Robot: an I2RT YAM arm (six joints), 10 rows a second.
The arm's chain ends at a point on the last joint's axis. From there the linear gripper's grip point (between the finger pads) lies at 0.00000 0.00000 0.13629 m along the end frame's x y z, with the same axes.
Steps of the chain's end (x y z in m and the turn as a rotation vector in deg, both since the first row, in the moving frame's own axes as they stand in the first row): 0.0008 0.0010 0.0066 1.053 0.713 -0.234; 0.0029 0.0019 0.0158 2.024 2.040 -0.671; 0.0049 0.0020 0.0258 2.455 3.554 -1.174; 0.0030 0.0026 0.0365 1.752 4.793 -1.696; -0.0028 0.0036 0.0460 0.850 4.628 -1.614; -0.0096 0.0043 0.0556 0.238 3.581 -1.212
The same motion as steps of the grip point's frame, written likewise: 0.0025 -0.0015 0.0066 1.053 0.713 -0.234; 0.0077 -0.0029 0.0156 2.024 2.040 -0.671; 0.0133 -0.0039 0.0254 2.455 3.554 -1.174; 0.0143 -0.0017 0.0360 1.752 4.793 -1.696; 0.0082 0.0014 0.0455 0.850 4.628 -1.614; -0.0011 0.0036 0.0553 0.238 3.581 -1.212
